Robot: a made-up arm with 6 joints. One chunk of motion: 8 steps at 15 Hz.
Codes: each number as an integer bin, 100 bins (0 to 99) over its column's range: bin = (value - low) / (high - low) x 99, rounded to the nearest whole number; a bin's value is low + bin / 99 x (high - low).
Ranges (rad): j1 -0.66..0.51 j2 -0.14..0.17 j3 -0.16..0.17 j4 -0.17..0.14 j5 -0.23..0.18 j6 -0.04..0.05
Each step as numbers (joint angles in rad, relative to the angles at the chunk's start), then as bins.
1 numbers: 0.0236 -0.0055 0.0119 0.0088 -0.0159 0.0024
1 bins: 58 43 52 57 52 47
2 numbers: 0.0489 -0.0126 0.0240 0.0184 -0.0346 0.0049
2 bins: 60 41 55 60 47 49
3 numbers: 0.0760 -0.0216 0.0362 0.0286 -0.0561 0.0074
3 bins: 62 38 59 63 42 52
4 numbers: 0.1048 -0.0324 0.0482 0.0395 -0.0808 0.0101
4 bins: 65 34 62 67 36 55
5 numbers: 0.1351 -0.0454 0.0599 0.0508 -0.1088 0.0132
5 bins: 67 30 66 71 29 59
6 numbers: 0.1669 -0.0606 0.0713 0.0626 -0.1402 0.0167
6 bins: 70 25 69 74 22 62
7 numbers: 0.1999 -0.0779 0.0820 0.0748 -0.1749 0.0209
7 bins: 73 20 73 78 13 67
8 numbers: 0.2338 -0.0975 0.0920 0.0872 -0.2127 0.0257
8 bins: 76 14 76 82 4 72
